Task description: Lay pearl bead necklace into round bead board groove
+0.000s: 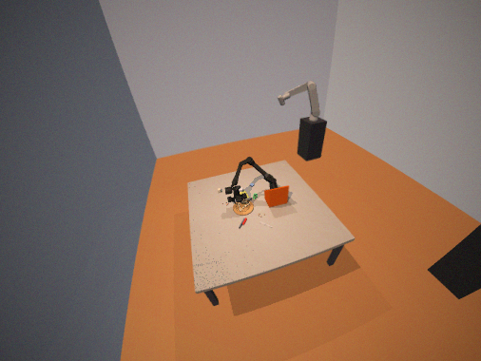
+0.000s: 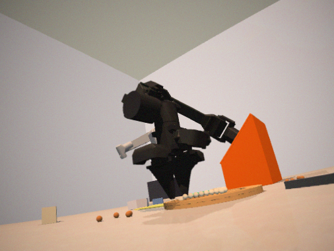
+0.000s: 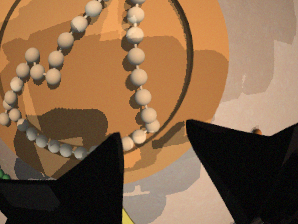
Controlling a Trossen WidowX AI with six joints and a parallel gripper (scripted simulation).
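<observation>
The round wooden bead board is 6 cm to the left of my gripper tip, 4 cm behind it and 1 cm below it. Round my gripper tip: tan cube (27 cm to the right, 13 cm ahead); yellow flat piece (11 cm to the right, 9 cm behind, 2 cm below); red-handled tool (23 cm to the left, 2 cm ahead, 1 cm below).
</observation>
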